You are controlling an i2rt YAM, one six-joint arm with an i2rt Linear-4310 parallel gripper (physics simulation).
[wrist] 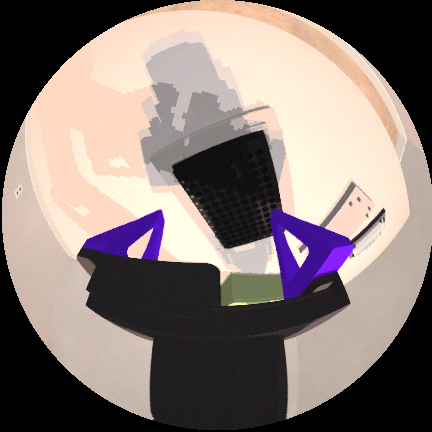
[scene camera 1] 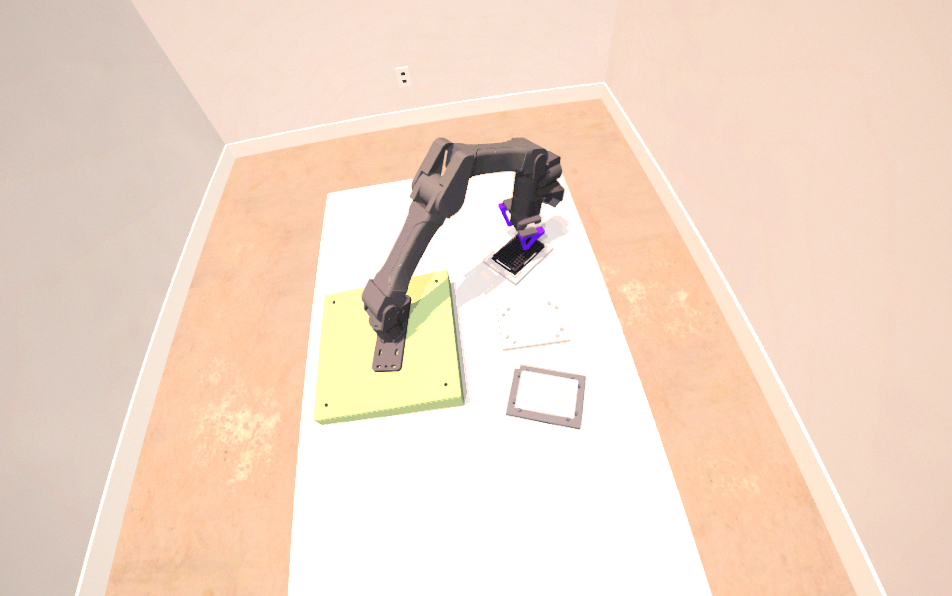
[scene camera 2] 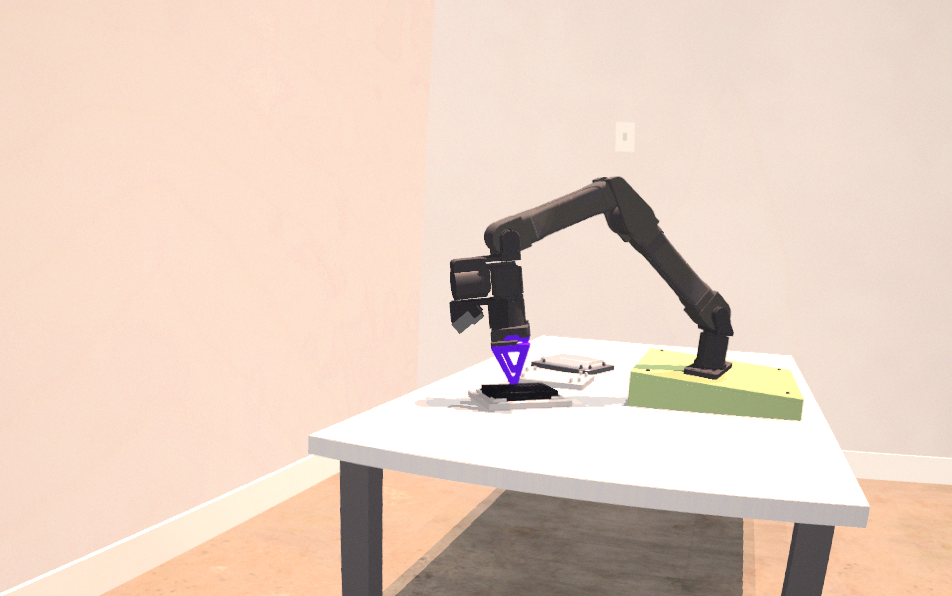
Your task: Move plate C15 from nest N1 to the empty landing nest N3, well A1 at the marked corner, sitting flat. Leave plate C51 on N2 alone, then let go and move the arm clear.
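Note:
A black well plate (scene camera 1: 511,259) (scene camera 2: 540,392) (wrist: 230,185) sits on a white nest (scene camera 1: 517,280) (scene camera 2: 491,405). An empty pale nest (scene camera 1: 531,326) (scene camera 2: 558,381) (wrist: 345,206) with small pegs lies beside it. A white plate (scene camera 1: 546,394) (scene camera 2: 570,360) sits on a grey nest (scene camera 1: 544,420) (scene camera 2: 598,367) farther along. Plate labels, nest labels and the A1 corner mark cannot be read. My gripper (scene camera 1: 517,236) (scene camera 2: 514,382) (wrist: 217,214) is open, its purple fingertips low at the black plate. In the wrist view, the right fingertip overlaps the plate's edge and the left one stands apart from it.
The arm's base stands on a yellow-green block (scene camera 1: 428,351) (scene camera 2: 737,400) (wrist: 252,289) on the white table (scene camera 1: 477,505) (scene camera 2: 632,449). The empty nest lies between the two occupied nests. The table's edge runs beyond the nests on the side away from the block.

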